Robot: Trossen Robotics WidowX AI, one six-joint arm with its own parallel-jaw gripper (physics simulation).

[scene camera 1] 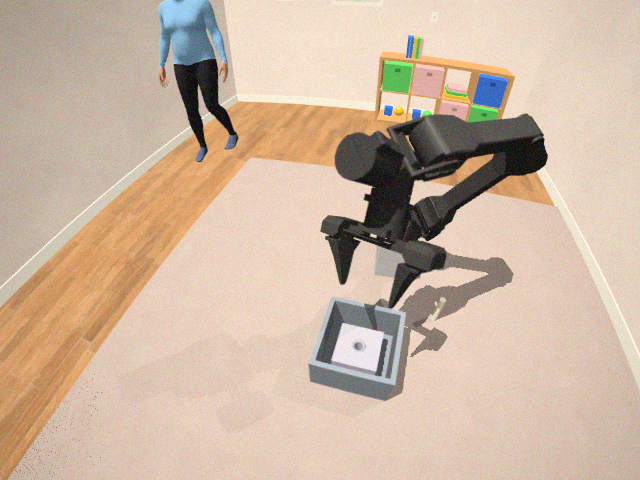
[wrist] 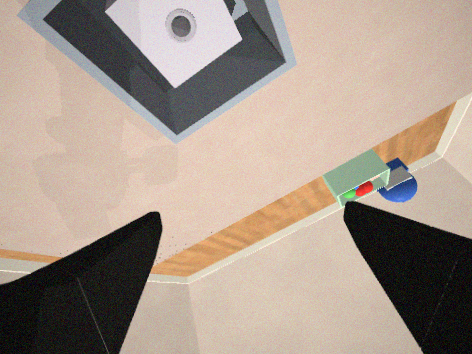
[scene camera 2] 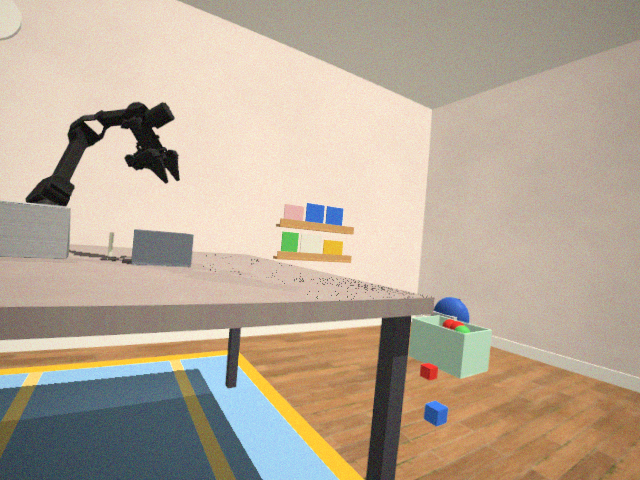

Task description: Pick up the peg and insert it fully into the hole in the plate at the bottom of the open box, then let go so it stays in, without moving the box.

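Places are measured from the arm's base along level axes (x left, y back, z up), in metres.
Pixels of known places: gripper, fingertip midpoint: (scene camera 1: 365, 295) (wrist: 253, 215) (scene camera 2: 173, 181); arm's base at its link origin: (scene camera 2: 42, 221).
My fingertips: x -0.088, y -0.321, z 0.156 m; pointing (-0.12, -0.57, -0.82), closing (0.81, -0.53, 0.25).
Observation:
Ahead of a thing's pixels: the offset from my fingertips to its top centre. "spot": to the spot under its first point.
The pale cream peg {dx +0.187, dy +0.139, dz -0.175 m} (scene camera 1: 438, 309) (scene camera 2: 110, 244) stands upright on the table, right of the box in scene camera 1 and between the arm's base and the box in scene camera 2. The open grey-blue box {dx +0.007, dy +0.014, dz -0.157 m} (scene camera 1: 352, 385) (scene camera 2: 162, 248) (wrist: 107, 81) stands on the table. The white plate {dx +0.007, dy +0.014, dz -0.194 m} (scene camera 1: 347, 356) (wrist: 175, 65) lies at its bottom, with a round hole {spot: dx +0.008, dy +0.023, dz -0.212 m} (scene camera 1: 358, 345) (wrist: 181, 26) in it. My gripper (scene camera 1: 367, 296) (scene camera 2: 173, 181) (wrist: 253, 215) is open and empty, high above the table near the box. The peg does not show in the wrist view.
The arm's base stands on a light grey block (scene camera 1: 386, 262) (scene camera 2: 36, 229) on the table, behind the box in scene camera 1. The table's edge (scene camera 2: 206, 316) shows in scene camera 2. A green bin (scene camera 2: 449, 346) (wrist: 357, 172) stands on the floor beyond the table. A person (scene camera 1: 188, 41) stands beyond the table.

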